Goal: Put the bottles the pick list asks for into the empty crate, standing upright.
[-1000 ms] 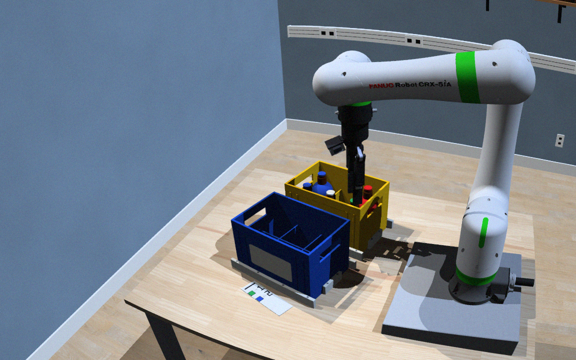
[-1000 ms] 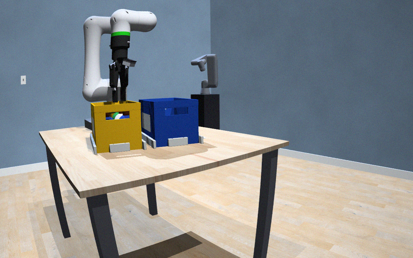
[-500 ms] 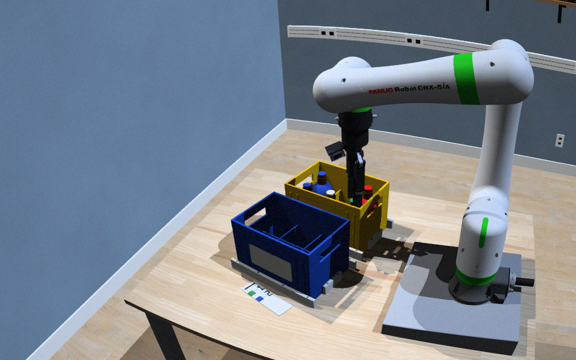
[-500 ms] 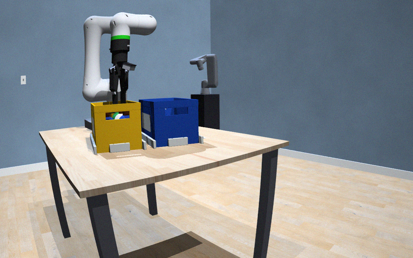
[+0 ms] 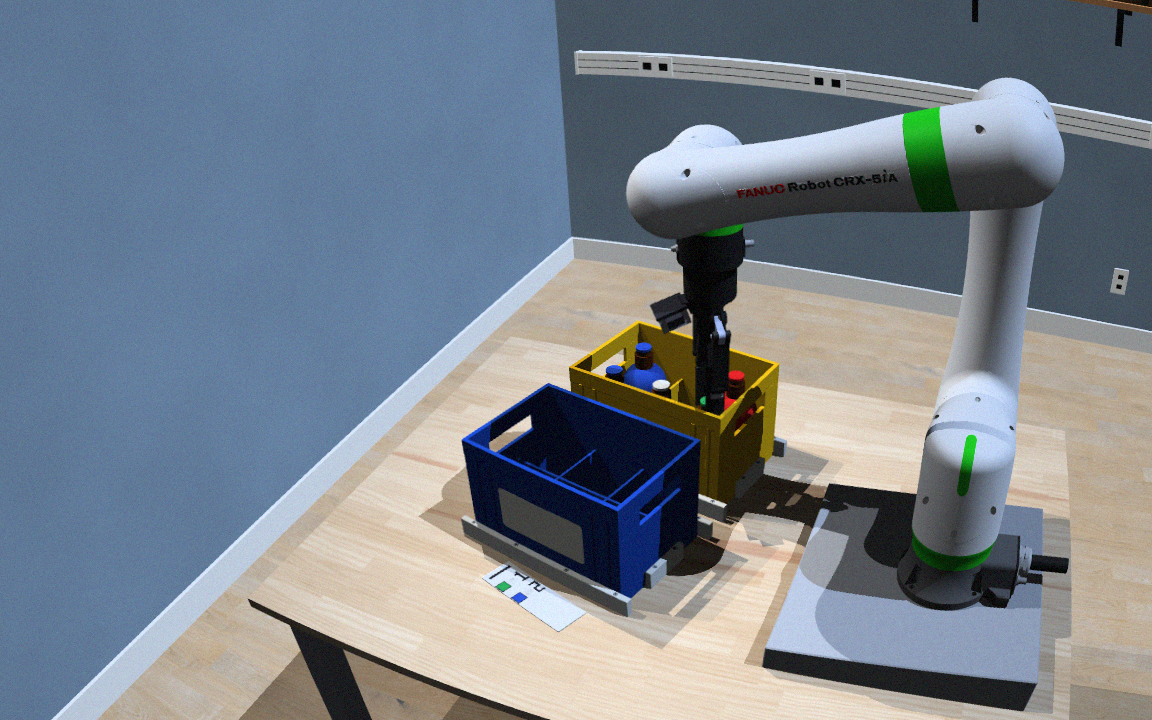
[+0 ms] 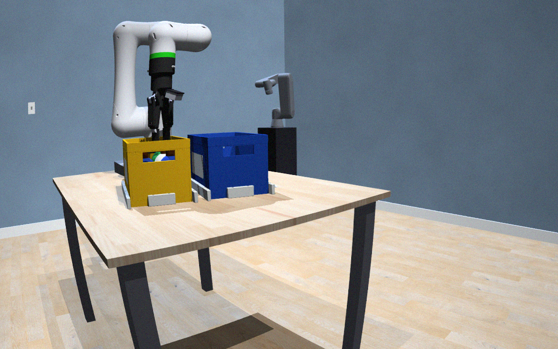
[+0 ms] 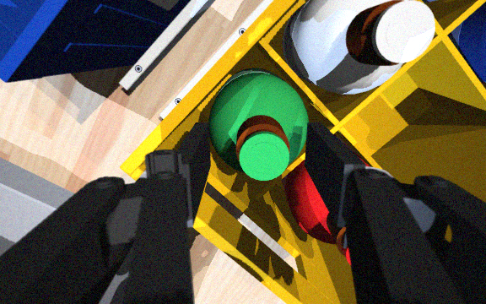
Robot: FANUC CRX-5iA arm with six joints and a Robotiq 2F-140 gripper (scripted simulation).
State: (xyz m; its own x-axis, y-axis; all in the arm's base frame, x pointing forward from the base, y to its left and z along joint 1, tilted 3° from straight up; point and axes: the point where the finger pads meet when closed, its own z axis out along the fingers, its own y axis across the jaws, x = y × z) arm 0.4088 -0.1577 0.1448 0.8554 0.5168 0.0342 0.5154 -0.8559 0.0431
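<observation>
My gripper is now 80 mm above the green-label bottle. The rest, counted from my hand: yellow crate: 80 mm ahead, 60 mm to the right, 90 mm below; red-label bottle: 20 mm behind, 90 mm to the right, 80 mm below; white-label bottle: 80 mm ahead, 20 mm to the right, 80 mm below.
</observation>
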